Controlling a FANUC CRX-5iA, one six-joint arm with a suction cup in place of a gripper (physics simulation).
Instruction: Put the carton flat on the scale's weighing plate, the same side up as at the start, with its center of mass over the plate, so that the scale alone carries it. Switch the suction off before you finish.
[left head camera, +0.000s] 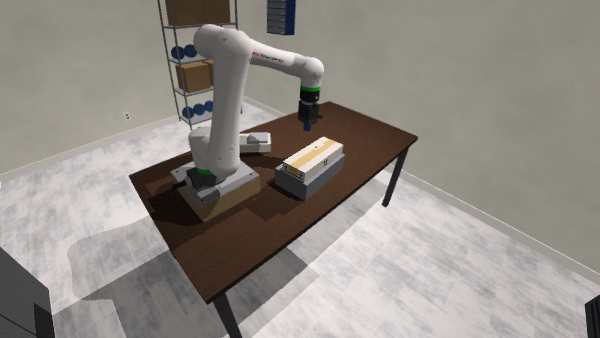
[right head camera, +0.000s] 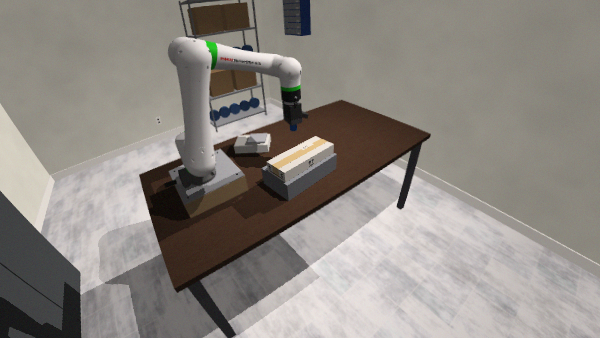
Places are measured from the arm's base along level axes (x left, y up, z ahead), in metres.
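Pixels of known places: end effector, tool point: (left head camera: 306, 129) (right head camera: 293, 129); arm's base, origin of the base link: (left head camera: 211, 176).
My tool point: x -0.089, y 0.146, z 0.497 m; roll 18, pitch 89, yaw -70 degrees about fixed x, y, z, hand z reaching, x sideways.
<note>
For each thing: its top centre in the pictures, then the offset to it from my tool point. Level surfaces: height alone.
- carton, middle of its top: (right head camera: 301, 152) (left head camera: 315, 152) dx -0.085, dy -0.092, dz -0.006 m
- long grey block, middle of its top: (right head camera: 300, 161) (left head camera: 312, 161) dx -0.074, dy -0.150, dz -0.011 m
- scale, middle of its top: (left head camera: 253, 136) (right head camera: 252, 137) dx +0.373, dy -0.177, dz -0.117 m
- brown table, its level: dy -0.248 m
The carton (left head camera: 314, 157) (right head camera: 301, 157), white with a tan tape strip along its top, lies flat on a long grey block (left head camera: 322, 174) (right head camera: 312, 173). Arrow marks show on its side. The scale (left head camera: 256, 147) (right head camera: 244, 148) is a low white unit with a grey top, beyond the robot's base; the arm hides part of it in the left head view. My gripper (left head camera: 307, 128) (right head camera: 293, 128), a blue suction cup under a black tool, points down in the air, higher than the carton and apart from it. It holds nothing.
The robot's base plate (left head camera: 245, 172) (right head camera: 231, 172) sits on a wooden block on the brown table (left head camera: 370, 135) (right head camera: 380, 130). A shelf rack with brown boxes and blue round things stands behind the table. A blue cabinet (left head camera: 289, 17) (right head camera: 304, 17) hangs on the wall.
</note>
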